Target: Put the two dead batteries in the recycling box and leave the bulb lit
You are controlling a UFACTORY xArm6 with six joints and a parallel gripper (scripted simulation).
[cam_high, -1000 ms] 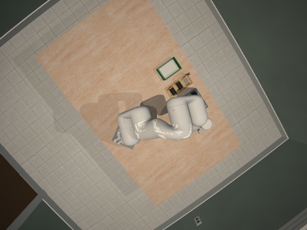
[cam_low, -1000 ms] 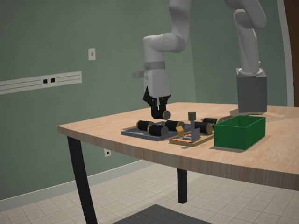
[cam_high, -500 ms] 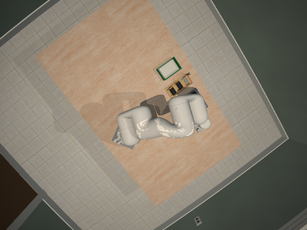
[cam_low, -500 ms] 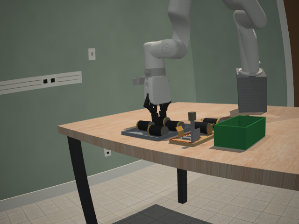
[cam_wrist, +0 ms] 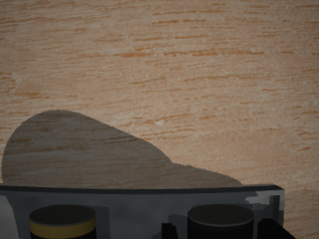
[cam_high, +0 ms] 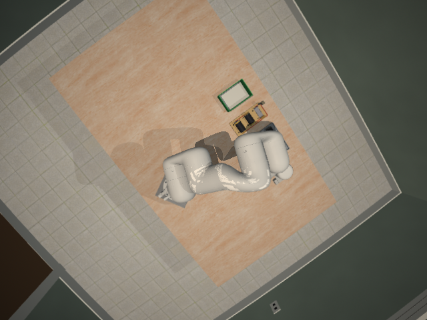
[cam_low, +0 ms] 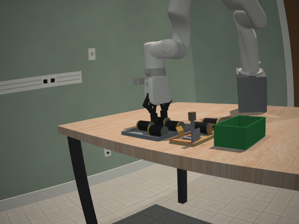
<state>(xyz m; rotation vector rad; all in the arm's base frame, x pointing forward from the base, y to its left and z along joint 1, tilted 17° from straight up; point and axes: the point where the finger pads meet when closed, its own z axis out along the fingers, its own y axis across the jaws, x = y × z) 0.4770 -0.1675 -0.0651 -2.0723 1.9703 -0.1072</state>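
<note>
Now: hand 6 cm to the right of the grey tray, 6 cm short of it and 3 cm above it. From my hand the other things lie so: green recycling box: 39 cm to the left, 4 cm ahead, 2 cm below.
</note>
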